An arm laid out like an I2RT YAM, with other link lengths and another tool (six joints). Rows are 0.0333 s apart.
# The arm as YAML. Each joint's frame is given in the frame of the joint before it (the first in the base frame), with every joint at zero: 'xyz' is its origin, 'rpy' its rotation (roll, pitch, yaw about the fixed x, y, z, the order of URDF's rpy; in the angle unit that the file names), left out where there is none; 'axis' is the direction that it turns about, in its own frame. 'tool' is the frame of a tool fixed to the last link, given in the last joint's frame.
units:
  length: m
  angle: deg
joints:
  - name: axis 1
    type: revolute
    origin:
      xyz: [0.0, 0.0, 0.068]
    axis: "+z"
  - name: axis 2
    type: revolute
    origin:
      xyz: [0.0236, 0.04, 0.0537]
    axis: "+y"
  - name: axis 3
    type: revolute
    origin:
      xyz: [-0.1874, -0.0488, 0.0]
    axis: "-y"
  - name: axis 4
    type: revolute
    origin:
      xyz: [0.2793, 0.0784, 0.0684]
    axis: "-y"
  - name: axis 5
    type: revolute
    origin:
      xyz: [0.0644, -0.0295, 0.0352]
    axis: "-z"
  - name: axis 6
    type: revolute
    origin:
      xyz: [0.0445, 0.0, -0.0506]
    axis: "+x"
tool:
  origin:
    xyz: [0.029, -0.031, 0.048]
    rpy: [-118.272, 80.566, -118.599]
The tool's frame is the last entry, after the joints.
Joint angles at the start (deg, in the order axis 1, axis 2, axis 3, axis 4, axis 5, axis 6):
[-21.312, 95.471, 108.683, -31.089, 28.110, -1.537]
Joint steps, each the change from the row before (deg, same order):
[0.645, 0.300, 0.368, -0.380, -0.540, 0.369]
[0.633, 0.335, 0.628, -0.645, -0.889, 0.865]
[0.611, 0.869, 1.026, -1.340, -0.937, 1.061]
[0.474, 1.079, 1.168, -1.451, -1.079, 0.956]
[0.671, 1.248, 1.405, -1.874, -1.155, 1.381]
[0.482, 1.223, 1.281, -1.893, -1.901, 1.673]
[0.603, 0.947, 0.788, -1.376, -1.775, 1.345]
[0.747, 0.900, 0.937, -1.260, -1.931, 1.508]
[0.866, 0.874, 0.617, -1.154, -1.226, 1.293]
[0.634, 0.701, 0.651, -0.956, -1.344, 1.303]
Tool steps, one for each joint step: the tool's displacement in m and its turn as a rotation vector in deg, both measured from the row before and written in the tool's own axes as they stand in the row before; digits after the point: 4 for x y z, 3 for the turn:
[-0.0005, 0.0050, -0.0010, -1.168, -0.013, -0.045]
[-0.0008, 0.0046, -0.0014, -1.543, -0.014, 0.407]
[0.0008, 0.0059, 0.0013, -1.659, 0.751, 0.229]
[0.0013, 0.0058, 0.0028, -1.667, 0.966, 0.096]
[0.0019, 0.0071, 0.0028, -1.948, 1.275, 0.299]
[0.0028, 0.0067, 0.0042, -2.513, 1.437, 0.594]
[0.0030, 0.0074, 0.0038, -2.420, 1.227, 0.371]
[0.0022, 0.0080, 0.0027, -2.677, 0.983, 0.585]
[0.0035, 0.0085, 0.0034, -2.022, 1.225, 0.326]
[0.0024, 0.0063, 0.0026, -1.928, 0.923, 0.578]

